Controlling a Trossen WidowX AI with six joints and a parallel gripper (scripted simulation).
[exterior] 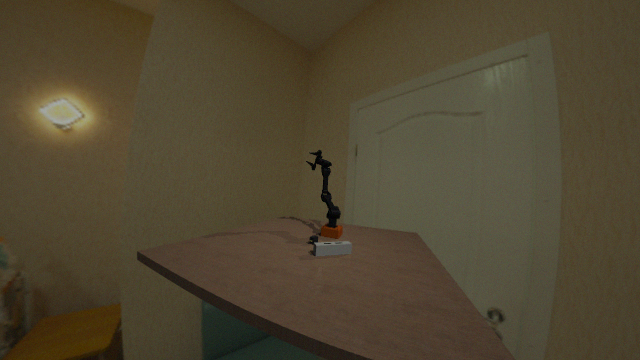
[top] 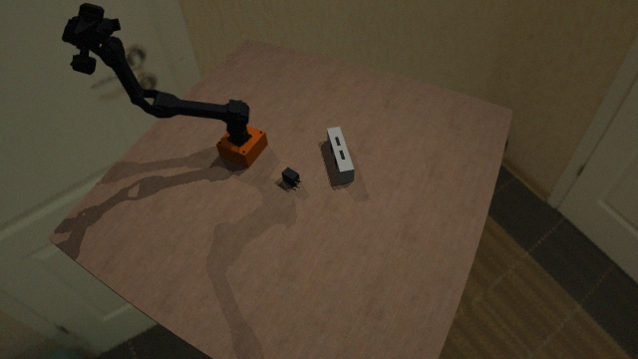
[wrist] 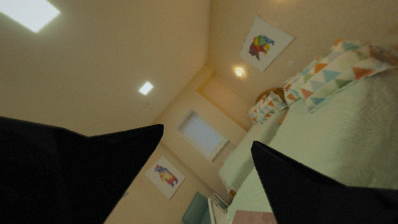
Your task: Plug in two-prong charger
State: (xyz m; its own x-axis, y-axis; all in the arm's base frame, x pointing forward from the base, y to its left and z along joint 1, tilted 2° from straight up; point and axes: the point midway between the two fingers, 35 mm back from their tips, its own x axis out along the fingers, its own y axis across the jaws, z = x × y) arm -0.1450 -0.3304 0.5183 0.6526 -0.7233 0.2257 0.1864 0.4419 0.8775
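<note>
My gripper tip is now 360 mm short of the black two-prong charger, 330 mm to the right of it and 580 mm above it.
</note>
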